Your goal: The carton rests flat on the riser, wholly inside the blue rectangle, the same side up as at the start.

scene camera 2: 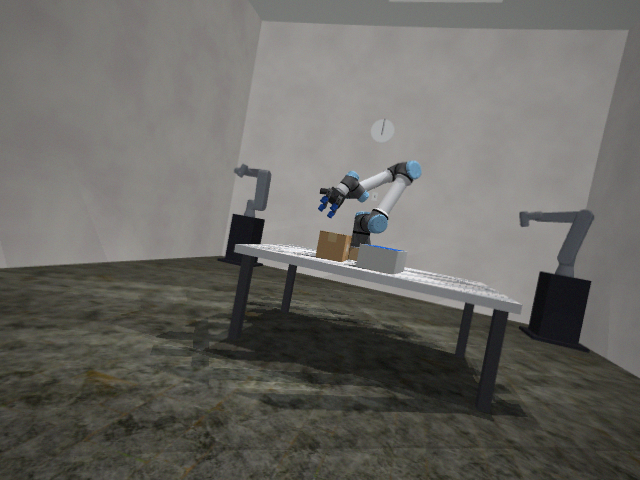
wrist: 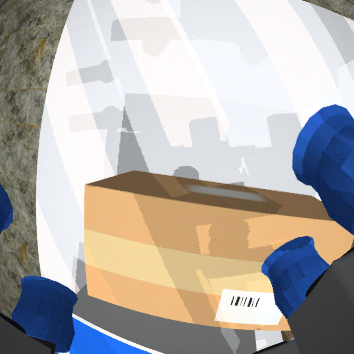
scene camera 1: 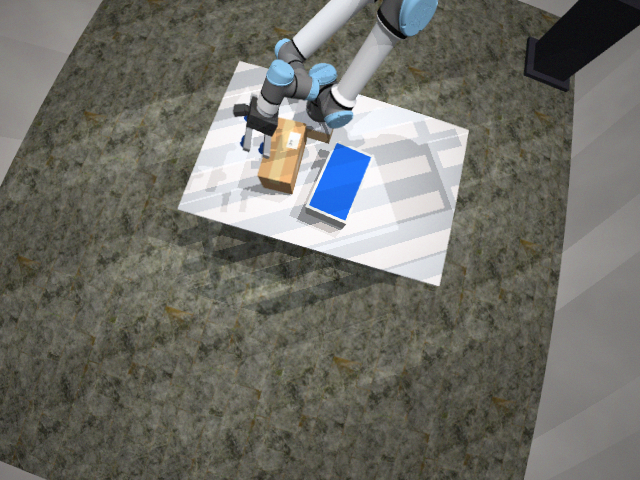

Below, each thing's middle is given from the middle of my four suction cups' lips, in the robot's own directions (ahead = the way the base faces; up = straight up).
The carton [scene camera 1: 279,172] is 210 mm below my suction cup, 80 mm to the left of it and 30 mm behind it. Also, from my suction cup: riser [scene camera 1: 334,195] (380 mm to the left, 230 mm below, 20 mm ahead).
